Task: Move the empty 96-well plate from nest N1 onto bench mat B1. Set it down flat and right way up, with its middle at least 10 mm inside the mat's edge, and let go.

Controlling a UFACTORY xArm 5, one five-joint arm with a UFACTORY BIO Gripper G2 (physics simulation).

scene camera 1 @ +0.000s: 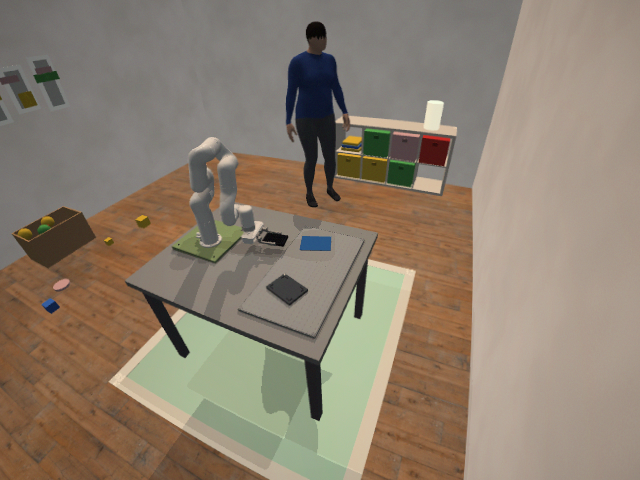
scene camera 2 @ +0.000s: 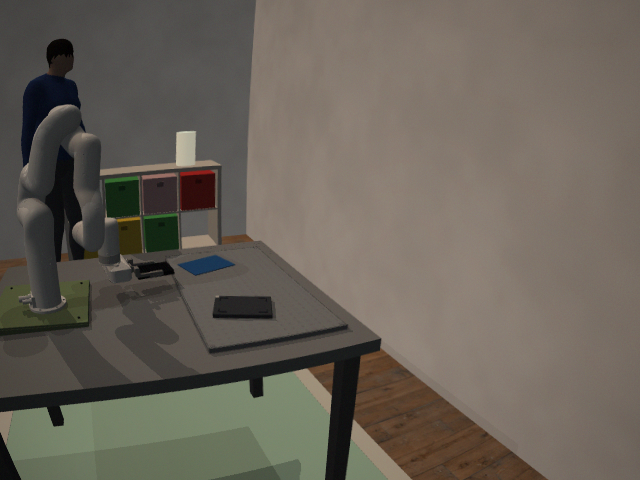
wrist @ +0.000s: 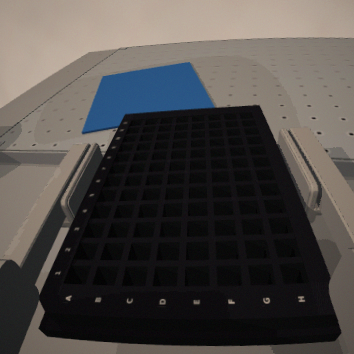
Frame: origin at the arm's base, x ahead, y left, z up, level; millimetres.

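Where they show: end effector, tool point: (scene camera 1: 274, 238) (scene camera 2: 152, 268) (wrist: 186, 177); arm's base, origin of the base link: (scene camera 1: 211, 241) (scene camera 2: 48, 305).
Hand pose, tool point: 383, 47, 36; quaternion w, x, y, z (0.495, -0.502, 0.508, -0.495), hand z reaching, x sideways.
Note:
Things, the pixels of their centre, and the offset from my tool point, as dx, dy, dz. Level surfaces: height alone.
- black 96-well plate, body centre: (wrist: 188, 183) (scene camera 2: 153, 270) (scene camera 1: 275, 239) +2, +0, -5
- blue bench mat B1, its level: dz -40
- Nest N1, body centre: (scene camera 2: 242, 306) (scene camera 1: 286, 288) +168, -317, -35
- table, its level: dz -55
The black 96-well plate (scene camera 1: 275, 238) (scene camera 2: 156, 268) (wrist: 185, 200) is held level and right way up, its wells facing up. My gripper (scene camera 1: 272, 238) (scene camera 2: 153, 269) (wrist: 192, 175) is shut on its two long sides and holds it above the table, beside the breadboard's left edge. The blue bench mat B1 (scene camera 1: 315, 243) (scene camera 2: 206, 264) (wrist: 149, 95) lies flat on the breadboard, to the right of the plate in scene camera 1 and beyond the plate's far end in the wrist view. Nest N1 (scene camera 1: 286, 288) (scene camera 2: 242, 306), a dark tray, is empty on the near part of the breadboard.
The grey perforated breadboard (scene camera 1: 330, 281) (scene camera 2: 289, 310) (wrist: 250, 75) has a slightly raised edge above the table (scene camera 1: 206, 289) (scene camera 2: 129, 356). The arm stands on a green base plate (scene camera 1: 186, 246) (scene camera 2: 72, 315). A person (scene camera 1: 315, 87) (scene camera 2: 50, 103) stands behind the table.

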